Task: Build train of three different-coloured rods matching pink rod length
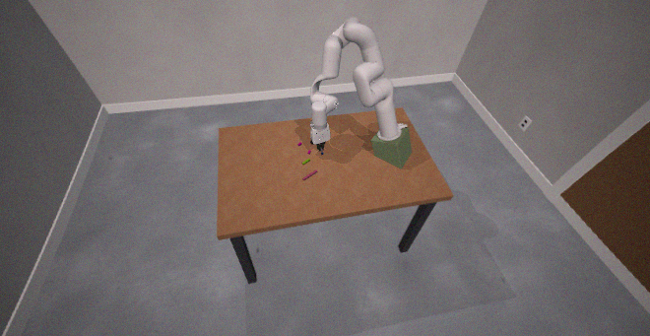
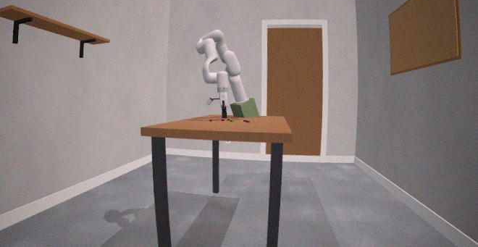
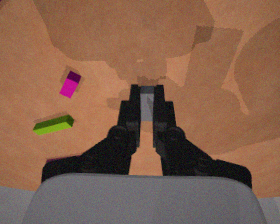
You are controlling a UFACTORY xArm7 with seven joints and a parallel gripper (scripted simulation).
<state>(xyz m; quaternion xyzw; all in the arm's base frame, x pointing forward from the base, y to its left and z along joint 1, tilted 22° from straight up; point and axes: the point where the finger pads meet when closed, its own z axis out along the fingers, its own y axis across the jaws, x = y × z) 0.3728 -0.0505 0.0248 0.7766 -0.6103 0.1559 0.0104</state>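
Right now my hand is 2 cm above the grey rod. Round my hand: lime rod 9 cm ahead, 7 cm to the left, 3 cm below; then pink rod 16 cm to the left, 9 cm ahead, 3 cm below; then blue rod 3 cm to the left, 3 cm below.
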